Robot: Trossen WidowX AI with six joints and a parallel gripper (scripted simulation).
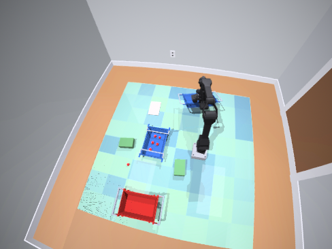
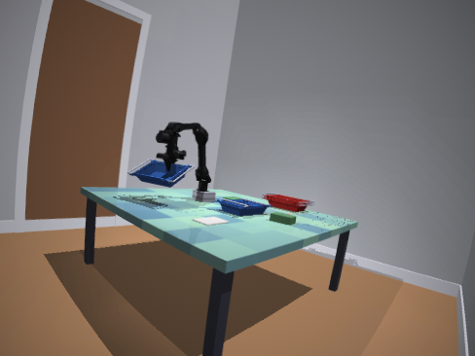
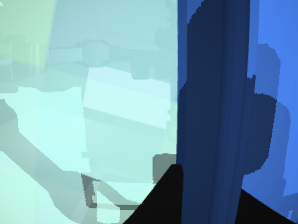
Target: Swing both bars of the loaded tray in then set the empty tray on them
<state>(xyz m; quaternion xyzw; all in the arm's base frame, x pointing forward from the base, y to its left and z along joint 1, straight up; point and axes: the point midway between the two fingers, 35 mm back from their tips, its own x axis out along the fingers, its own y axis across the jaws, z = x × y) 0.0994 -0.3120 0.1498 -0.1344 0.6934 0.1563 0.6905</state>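
Right now my gripper tip is 3 cm short of the blue tray and 7 cm to the left of it. Also, from my gripper tip: small red block: 41 cm ahead, 60 cm to the left, 17 cm below; white flat plate: 41 cm ahead, 3 cm to the left, 18 cm below.
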